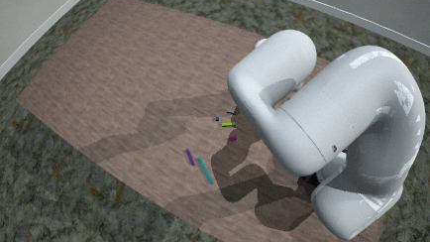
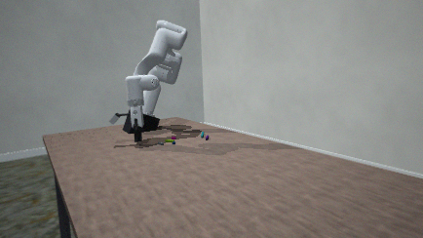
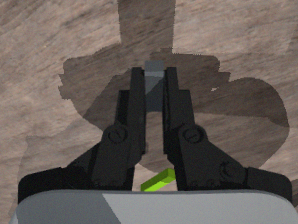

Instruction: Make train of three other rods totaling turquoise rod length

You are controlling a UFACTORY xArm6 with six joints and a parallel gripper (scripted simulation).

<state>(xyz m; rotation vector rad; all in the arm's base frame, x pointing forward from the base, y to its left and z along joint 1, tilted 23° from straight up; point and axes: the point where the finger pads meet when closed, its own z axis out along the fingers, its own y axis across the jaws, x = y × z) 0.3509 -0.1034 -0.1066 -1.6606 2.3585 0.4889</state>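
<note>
Now: the magenta rod 18 cm to the left of my hand and 3 cm below it. Round my hand: blue rod: 9 cm ahead, 14 cm to the left, 3 cm below; grey rod: 2 cm below; lime rod: 5 cm ahead, 14 cm to the left, 3 cm below.
</note>
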